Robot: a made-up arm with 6 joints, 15 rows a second.
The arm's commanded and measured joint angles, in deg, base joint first. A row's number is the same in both.
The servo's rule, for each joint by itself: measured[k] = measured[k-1] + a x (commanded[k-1-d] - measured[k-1]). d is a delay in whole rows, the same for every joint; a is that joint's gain. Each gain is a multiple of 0.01, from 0.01 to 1. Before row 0 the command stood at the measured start. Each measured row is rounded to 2 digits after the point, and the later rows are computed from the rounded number. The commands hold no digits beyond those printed.
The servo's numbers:
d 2
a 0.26 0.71 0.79 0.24 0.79 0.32
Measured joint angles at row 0:
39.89 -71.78 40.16 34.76 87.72 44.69
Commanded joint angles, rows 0 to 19:
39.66 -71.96 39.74 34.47 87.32 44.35
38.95 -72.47 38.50 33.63 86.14 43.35
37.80 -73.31 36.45 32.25 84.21 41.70
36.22 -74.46 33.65 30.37 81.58 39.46
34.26 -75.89 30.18 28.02 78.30 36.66
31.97 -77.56 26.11 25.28 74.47 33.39
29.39 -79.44 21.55 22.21 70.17 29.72
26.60 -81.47 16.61 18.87 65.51 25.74
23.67 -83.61 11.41 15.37 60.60 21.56
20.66 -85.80 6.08 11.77 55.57 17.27
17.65 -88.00 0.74 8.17 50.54 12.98
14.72 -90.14 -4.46 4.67 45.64 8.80
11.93 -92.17 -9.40 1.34 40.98 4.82
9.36 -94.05 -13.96 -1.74 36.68 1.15
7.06 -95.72 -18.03 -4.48 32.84 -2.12
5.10 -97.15 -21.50 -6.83 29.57 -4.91
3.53 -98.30 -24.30 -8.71 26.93 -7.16
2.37 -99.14 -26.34 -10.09 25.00 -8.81
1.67 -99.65 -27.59 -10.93 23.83 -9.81
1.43 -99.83 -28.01 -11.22 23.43 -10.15
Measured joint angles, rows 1 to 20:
39.89 -71.78 40.16 34.76 87.72 44.69
39.89 -71.78 40.16 34.76 87.72 44.69
39.83 -71.91 39.83 34.69 87.40 44.58
39.60 -72.31 38.78 34.44 86.40 44.19
39.13 -73.02 36.94 33.91 84.67 43.39
38.37 -74.04 34.34 33.06 82.23 42.13
37.30 -75.35 31.05 31.85 79.13 40.38
35.91 -76.92 27.15 30.27 75.45 38.14
34.21 -78.71 22.73 28.34 71.28 35.45
32.23 -80.67 17.90 26.07 66.72 32.34
30.00 -82.76 12.77 23.50 61.89 28.89
27.57 -84.92 7.48 20.68 56.90 25.17
24.99 -87.11 2.16 17.68 51.88 21.27
22.32 -89.26 -3.07 14.56 46.95 17.28
19.62 -91.33 -8.07 11.39 42.23 13.29
16.95 -93.26 -12.72 8.24 37.85 9.41
14.38 -95.01 -16.91 5.19 33.89 5.72
11.97 -96.53 -20.54 2.31 30.48 2.32
9.78 -97.79 -23.51 -0.33 27.68 -0.71
7.85 -98.75 -25.75 -2.67 25.56 -3.30

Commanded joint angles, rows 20 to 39:
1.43 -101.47 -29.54 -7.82 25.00 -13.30
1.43 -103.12 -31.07 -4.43 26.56 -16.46
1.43 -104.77 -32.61 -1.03 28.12 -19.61
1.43 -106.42 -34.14 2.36 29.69 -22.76
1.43 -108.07 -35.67 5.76 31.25 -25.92
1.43 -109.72 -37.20 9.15 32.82 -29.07
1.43 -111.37 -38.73 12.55 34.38 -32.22
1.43 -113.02 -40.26 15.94 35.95 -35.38
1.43 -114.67 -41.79 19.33 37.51 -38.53
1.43 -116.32 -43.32 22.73 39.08 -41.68
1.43 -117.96 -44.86 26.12 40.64 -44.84
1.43 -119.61 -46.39 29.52 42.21 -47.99
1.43 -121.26 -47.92 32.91 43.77 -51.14
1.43 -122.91 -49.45 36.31 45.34 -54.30
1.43 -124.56 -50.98 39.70 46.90 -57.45
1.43 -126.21 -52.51 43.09 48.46 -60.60
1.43 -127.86 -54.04 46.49 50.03 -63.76
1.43 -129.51 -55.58 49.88 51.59 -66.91
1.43 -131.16 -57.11 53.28 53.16 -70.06
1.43 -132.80 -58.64 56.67 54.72 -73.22
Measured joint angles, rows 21 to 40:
6.24 -99.39 -27.20 -4.65 24.19 -5.38
4.99 -99.70 -27.84 -6.23 23.59 -6.91
4.06 -100.96 -29.18 -6.61 24.70 -8.95
3.38 -102.49 -30.67 -6.09 26.17 -11.35
2.87 -104.11 -32.20 -4.88 27.71 -13.99
2.50 -105.75 -33.73 -3.14 29.27 -16.80
2.22 -107.40 -35.26 -1.00 30.83 -19.72
2.01 -109.05 -36.79 1.44 32.40 -22.71
1.86 -110.70 -38.32 4.11 33.96 -25.75
1.75 -112.35 -39.85 6.95 35.53 -28.83
1.67 -114.00 -41.38 9.92 37.09 -31.93
1.61 -115.65 -42.91 12.99 38.66 -35.05
1.56 -117.29 -44.45 16.14 40.22 -38.18
1.53 -118.94 -45.98 19.35 41.79 -41.32
1.50 -120.59 -47.51 22.60 43.35 -44.46
1.48 -122.24 -49.04 25.89 44.92 -47.61
1.47 -123.89 -50.57 29.20 46.48 -50.76
1.46 -125.54 -52.10 32.53 48.04 -53.91
1.45 -127.19 -53.63 35.88 49.61 -57.06
1.44 -128.84 -55.17 39.24 51.17 -60.21

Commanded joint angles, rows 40 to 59:
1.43 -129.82 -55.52 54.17 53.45 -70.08
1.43 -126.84 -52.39 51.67 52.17 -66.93
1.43 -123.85 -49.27 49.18 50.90 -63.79
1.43 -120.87 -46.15 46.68 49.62 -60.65
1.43 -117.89 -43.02 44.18 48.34 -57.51
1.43 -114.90 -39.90 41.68 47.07 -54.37
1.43 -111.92 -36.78 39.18 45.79 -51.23
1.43 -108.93 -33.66 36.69 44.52 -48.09
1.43 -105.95 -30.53 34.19 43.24 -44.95
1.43 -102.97 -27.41 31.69 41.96 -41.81
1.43 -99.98 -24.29 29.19 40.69 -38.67
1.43 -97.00 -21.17 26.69 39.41 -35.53
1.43 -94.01 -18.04 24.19 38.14 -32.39
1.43 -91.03 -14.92 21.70 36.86 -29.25
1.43 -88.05 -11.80 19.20 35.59 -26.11
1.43 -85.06 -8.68 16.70 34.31 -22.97
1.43 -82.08 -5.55 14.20 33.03 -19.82
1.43 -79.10 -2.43 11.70 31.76 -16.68
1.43 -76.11 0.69 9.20 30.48 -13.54
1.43 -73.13 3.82 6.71 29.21 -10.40
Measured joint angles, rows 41 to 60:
1.44 -130.49 -56.70 42.61 52.74 -63.36
1.44 -132.13 -58.23 45.98 54.30 -66.52
1.44 -130.49 -56.09 47.95 53.63 -67.66
1.44 -127.90 -53.17 48.84 52.48 -67.43
1.44 -125.02 -50.09 48.92 51.23 -66.27
1.44 -122.07 -46.98 48.38 49.96 -64.47
1.44 -119.10 -43.85 47.37 48.68 -62.24
1.44 -116.12 -40.73 46.00 47.41 -59.72
1.44 -113.14 -37.61 44.36 46.13 -57.00
1.44 -110.15 -34.49 42.52 44.86 -54.15
1.44 -107.17 -31.36 40.52 43.58 -51.21
1.44 -104.19 -28.24 38.40 42.30 -48.20
1.44 -101.20 -25.12 36.19 41.03 -45.15
1.44 -98.22 -22.00 33.91 39.75 -42.07
1.44 -95.23 -18.87 31.58 38.48 -38.97
1.44 -92.25 -15.75 29.21 37.20 -35.86
1.44 -89.27 -12.63 26.81 35.93 -32.74
1.44 -86.28 -9.51 24.38 34.65 -29.61
1.44 -83.30 -6.38 21.94 33.37 -26.48
1.44 -80.32 -3.26 19.48 32.10 -23.34

